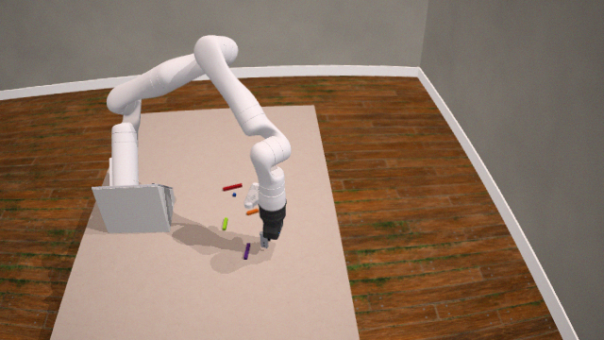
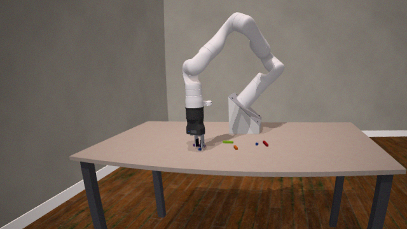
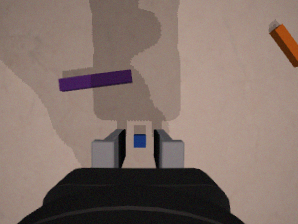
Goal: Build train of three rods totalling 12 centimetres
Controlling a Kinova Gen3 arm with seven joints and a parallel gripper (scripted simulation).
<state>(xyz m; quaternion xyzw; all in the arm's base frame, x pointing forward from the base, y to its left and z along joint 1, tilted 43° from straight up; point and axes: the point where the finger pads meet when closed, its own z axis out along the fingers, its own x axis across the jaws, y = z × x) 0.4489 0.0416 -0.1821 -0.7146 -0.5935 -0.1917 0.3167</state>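
My gripper is now 6 cm past the purple rod, 3 cm above it and 2 cm to the left of it. The rest, counted from my hand: orange rod 15 cm to the left, 5 cm behind, 3 cm below; then lime rod 14 cm behind, 9 cm to the left, 3 cm below; then red rod 27 cm to the left, 14 cm behind, 3 cm below.
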